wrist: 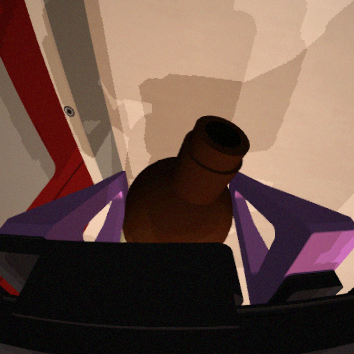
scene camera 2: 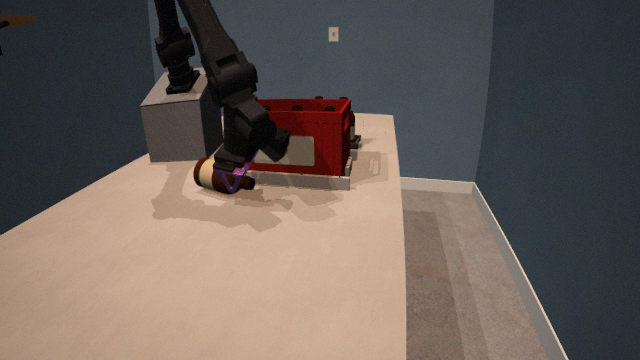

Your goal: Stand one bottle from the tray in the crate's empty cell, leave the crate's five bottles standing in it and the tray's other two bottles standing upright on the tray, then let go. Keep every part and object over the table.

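Where they show: gripper, fingertip midpoint: (wrist: 178, 178) (scene camera 2: 237, 182); arm's base, origin of the base link: (scene camera 2: 183, 83).
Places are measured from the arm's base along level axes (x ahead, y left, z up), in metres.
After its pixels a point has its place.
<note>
A brown bottle with a cream label (scene camera 2: 205, 175) {x 0.186, y -0.336, z -0.188 m} (wrist: 175, 215) {x 0.266, y -0.332, z -0.179 m} lies on its side on the table in front of the crate, its neck pointing right in the scene view. My gripper (scene camera 2: 232, 184) {x 0.259, y -0.324, z -0.212 m} (wrist: 178, 178) {x 0.259, y -0.324, z -0.212 m} is shut on this bottle, with a purple finger against each side of its body. The red crate (scene camera 2: 331, 145) {x 0.472, y -0.298, z -0.137 m} (wrist: 30, 82) {x 0.335, y -0.270, z -0.198 m} stands close beside it, with several dark bottle tops (scene camera 2: 297, 108) {x 0.388, y -0.149, z -0.081 m} showing at its rim. Its cells are hidden. Another bottle (scene camera 2: 352, 125) {x 0.547, y -0.004, z -0.164 m} shows partly behind the crate's right end. The tray cannot be made out clearly.
A low grey rail (scene camera 2: 300, 181) {x 0.400, y -0.295, z -0.224 m} (wrist: 80, 55) {x 0.336, y -0.282, z -0.225 m} runs along the crate's foot, near the held bottle's neck. The grey block (scene camera 2: 175, 130) {x -0.004, y -0.094, z -0.136 m} under the arm's base stands at the back left. The table's right edge (scene camera 2: 401, 225) {x 0.598, y -0.470, z -0.238 m} drops to the floor.
</note>
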